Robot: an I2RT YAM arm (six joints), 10 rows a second.
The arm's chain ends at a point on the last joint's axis. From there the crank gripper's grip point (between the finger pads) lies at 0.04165 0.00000 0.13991 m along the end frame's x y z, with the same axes.
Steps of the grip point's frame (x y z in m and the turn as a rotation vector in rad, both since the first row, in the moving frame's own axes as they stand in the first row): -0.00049 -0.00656 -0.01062 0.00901 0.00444 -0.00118; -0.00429 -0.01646 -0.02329 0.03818 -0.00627 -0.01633; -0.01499 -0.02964 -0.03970 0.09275 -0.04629 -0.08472; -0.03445 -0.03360 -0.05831 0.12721 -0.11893 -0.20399
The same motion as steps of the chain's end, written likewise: -0.00111 -0.00525 -0.01043 0.00901 0.00444 -0.00118; -0.00336 -0.01044 -0.02343 0.03818 -0.00627 -0.01633; -0.00779 -0.01337 -0.04071 0.09275 -0.04629 -0.08472; -0.01505 -0.00899 -0.06056 0.12721 -0.11893 -0.20399
